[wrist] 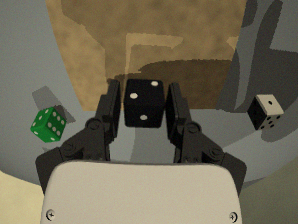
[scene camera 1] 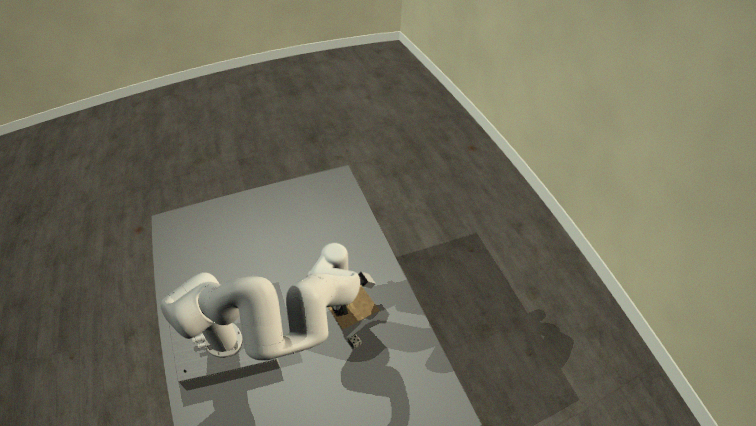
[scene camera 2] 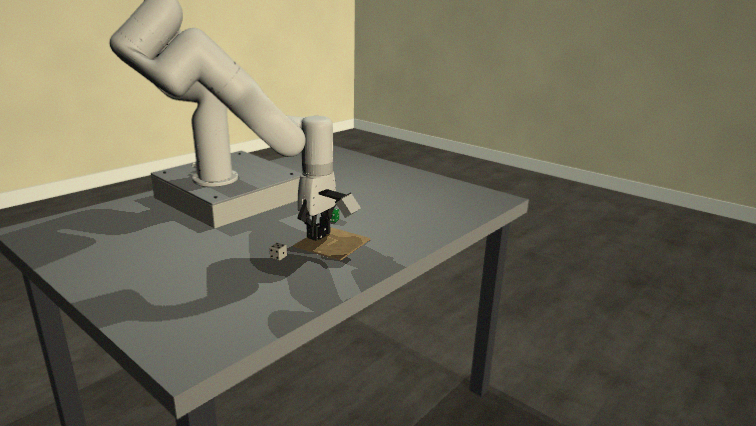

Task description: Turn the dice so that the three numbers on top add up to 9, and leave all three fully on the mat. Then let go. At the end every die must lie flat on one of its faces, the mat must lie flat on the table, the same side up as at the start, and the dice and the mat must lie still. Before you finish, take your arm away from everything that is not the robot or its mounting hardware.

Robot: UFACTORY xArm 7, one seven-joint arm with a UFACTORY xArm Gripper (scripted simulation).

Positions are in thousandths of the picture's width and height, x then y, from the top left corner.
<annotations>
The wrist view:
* my gripper: 482, 417
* brown mat: 659, 230
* black die: 485, 458
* green die: 163, 560
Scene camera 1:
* brown mat: 481, 719
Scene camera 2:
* brown mat: 448, 574
</annotations>
